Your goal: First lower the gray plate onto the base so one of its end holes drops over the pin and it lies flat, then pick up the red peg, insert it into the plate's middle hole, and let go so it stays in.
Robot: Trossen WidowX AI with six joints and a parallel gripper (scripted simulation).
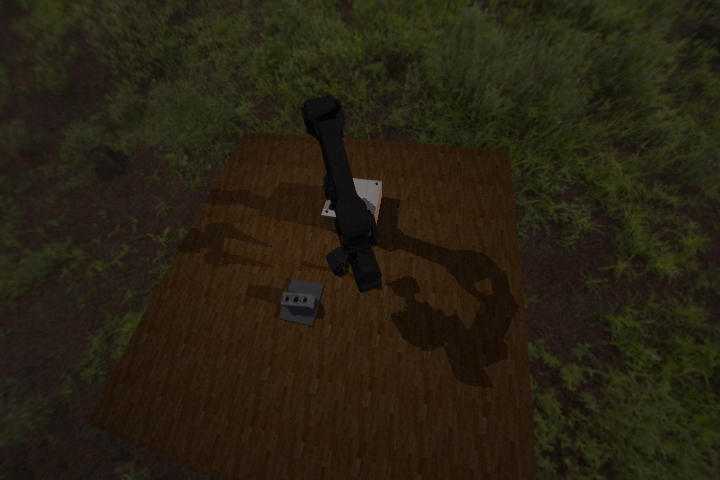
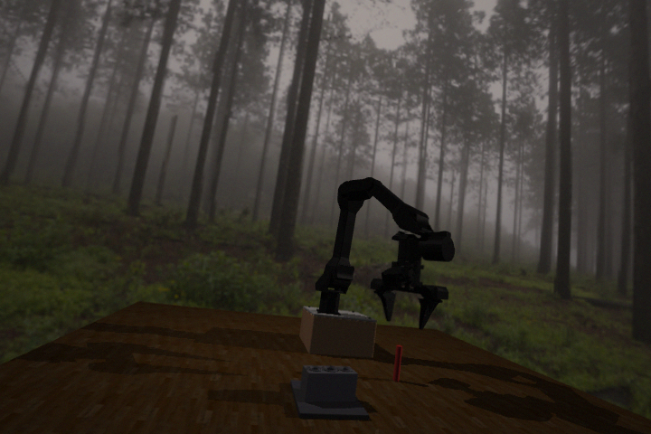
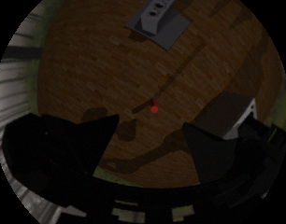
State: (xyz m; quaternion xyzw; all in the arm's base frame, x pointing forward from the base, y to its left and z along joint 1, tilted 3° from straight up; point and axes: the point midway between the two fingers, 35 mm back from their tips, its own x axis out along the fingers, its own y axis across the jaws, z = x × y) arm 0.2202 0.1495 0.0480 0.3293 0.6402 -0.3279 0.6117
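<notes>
The red peg is 9 cm below my gripper tip. From my gripper tip the other things lie so: gray plate: 19 cm to the right, 14 cm ahead, 8 cm below; dark base: 17 cm to the right, 13 cm ahead, 12 cm below.
</notes>
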